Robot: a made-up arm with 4 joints. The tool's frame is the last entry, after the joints. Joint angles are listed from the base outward. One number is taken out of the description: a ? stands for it. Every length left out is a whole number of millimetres.
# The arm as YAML. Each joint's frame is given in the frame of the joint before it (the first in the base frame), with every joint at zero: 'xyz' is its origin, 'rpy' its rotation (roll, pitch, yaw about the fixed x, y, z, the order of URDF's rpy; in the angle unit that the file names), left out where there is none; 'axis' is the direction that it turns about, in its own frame. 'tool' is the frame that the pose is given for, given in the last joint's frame.
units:
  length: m
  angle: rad
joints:
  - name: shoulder
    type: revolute
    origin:
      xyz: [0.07, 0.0, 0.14]
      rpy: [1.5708, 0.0, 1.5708]
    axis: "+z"
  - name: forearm
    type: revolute
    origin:
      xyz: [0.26, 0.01, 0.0]
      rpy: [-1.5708, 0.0, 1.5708]
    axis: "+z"
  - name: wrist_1
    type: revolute
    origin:
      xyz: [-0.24, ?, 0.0]
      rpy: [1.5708, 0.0, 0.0]
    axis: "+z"
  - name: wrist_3
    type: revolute
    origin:
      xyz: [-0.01, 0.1, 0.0]
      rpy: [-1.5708, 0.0, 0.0]
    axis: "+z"
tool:
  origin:
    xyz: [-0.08, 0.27, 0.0]
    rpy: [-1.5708, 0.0, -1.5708]
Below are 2 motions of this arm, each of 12 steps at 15 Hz.
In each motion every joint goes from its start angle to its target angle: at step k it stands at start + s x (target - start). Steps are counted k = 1, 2, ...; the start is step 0. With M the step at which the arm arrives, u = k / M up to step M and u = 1 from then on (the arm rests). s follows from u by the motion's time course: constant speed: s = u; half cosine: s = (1 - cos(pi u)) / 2; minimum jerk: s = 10 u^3 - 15 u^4 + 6 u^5.
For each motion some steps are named. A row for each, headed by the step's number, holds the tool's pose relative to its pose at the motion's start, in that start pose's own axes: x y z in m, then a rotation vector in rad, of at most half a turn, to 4 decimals.
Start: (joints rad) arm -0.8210 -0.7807 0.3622 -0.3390
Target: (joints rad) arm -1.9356 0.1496 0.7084 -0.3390
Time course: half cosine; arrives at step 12
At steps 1, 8, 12:
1: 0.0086 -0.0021 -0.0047 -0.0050 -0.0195 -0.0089
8: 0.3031 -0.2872 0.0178 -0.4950 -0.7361 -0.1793
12: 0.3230 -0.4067 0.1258 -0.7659 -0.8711 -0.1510

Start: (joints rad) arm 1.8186 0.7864 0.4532 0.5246
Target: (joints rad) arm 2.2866 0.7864 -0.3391 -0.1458
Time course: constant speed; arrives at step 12
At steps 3, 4, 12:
3: 0.0159 0.0236 0.0512 -0.1375 0.1386 -0.0211
4: 0.0227 0.0343 0.0697 -0.1830 0.1879 -0.0344
12: 0.1184 0.1677 0.2217 -0.5178 0.6334 -0.2448

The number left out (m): 0.02
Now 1 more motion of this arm.
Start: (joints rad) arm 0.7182 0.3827 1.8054 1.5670
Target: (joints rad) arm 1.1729 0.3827 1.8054 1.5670
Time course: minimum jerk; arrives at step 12
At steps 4, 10, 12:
4: -0.0295 0.0444 -0.0203 0.0086 -0.0347 -0.0885
10: -0.0949 0.2223 -0.0963 0.0396 -0.1593 -0.4067
12: -0.0963 0.2311 -0.0999 0.0411 -0.1651 -0.4217

